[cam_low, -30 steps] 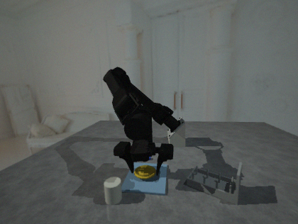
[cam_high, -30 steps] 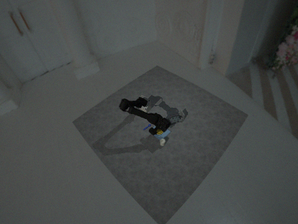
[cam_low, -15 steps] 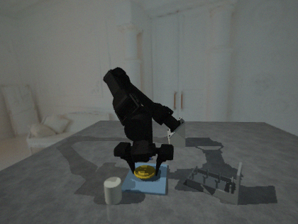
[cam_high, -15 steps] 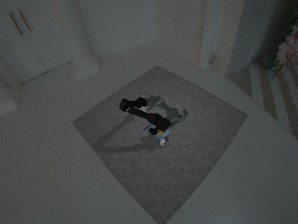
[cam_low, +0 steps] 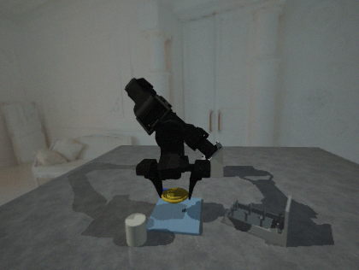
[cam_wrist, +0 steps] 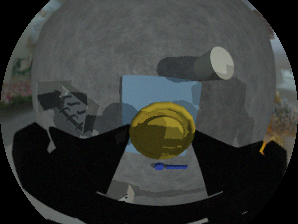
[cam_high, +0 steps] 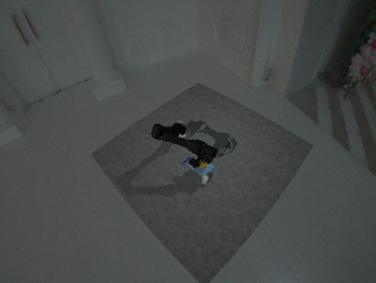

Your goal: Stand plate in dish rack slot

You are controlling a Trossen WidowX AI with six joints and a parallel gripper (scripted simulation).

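The grey dish rack is 20 mm ahead of my gripper tip, 200 mm to the left of it and 30 mm below it. From my gripper tip the other things lie so: cream cup (90 mm ahead, 80 mm to the right, 30 mm below); plate (10 mm above).
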